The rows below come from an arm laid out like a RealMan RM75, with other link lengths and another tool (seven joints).
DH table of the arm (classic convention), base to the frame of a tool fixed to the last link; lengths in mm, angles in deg. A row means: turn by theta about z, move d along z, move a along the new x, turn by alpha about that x. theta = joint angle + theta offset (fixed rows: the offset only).
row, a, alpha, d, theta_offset
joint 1, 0, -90, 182.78, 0
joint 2, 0, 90, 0, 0
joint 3, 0, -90, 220.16, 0
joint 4, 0, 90, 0, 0
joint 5, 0, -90, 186.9, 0
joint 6, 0, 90, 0, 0
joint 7, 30.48, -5.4, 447.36, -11.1
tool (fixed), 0, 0, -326.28, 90
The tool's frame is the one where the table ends.
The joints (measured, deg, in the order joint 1, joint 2, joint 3, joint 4, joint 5, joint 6, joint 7), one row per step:
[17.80, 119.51, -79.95, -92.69, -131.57, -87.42, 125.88]
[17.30, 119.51, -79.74, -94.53, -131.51, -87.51, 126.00]
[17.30, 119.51, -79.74, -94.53, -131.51, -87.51, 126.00]
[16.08, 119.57, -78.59, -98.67, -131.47, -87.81, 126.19]
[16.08, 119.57, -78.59, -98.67, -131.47, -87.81, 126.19]
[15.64, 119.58, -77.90, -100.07, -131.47, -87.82, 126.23]
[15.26, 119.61, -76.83, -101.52, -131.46, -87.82, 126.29]
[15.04, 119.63, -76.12, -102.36, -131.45, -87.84, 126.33]
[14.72, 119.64, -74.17, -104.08, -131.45, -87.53, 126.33]
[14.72, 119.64, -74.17, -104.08, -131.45, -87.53, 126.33]
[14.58, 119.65, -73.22, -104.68, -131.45, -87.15, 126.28]
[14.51, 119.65, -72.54, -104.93, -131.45, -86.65, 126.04]
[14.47, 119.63, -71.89, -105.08, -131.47, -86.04, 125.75]
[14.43, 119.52, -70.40, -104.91, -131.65, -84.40, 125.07]
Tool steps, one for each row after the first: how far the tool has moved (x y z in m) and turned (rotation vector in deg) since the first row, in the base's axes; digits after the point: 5 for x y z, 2 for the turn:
[-0.00348, -0.00044, 0.00443, 1.04, 0.08, 0.85]
[-0.00348, -0.00044, 0.00443, 1.04, 0.08, 0.85]
[-0.00960, -0.00184, 0.01660, 3.85, 0.27, 2.37]
[-0.00960, -0.00184, 0.01660, 3.85, 0.27, 2.37]
[-0.01097, -0.00215, 0.02196, 5.15, 0.36, 2.74]
[-0.01214, -0.00213, 0.02871, 6.81, 0.52, 3.01]
[-0.01262, -0.00219, 0.03293, 7.82, 0.61, 3.11]
[-0.01340, -0.00121, 0.04394, 10.67, 0.86, 3.33]
[-0.01340, -0.00121, 0.04394, 10.67, 0.86, 3.33]
[-0.01319, -0.00047, 0.04907, 12.14, 1.01, 3.35]
[-0.01279, 0.00058, 0.05271, 13.29, 1.10, 3.48]
[-0.01226, 0.00188, 0.05630, 14.47, 1.16, 3.64]
[-0.00923, 0.00526, 0.06427, 17.20, 1.16, 3.65]

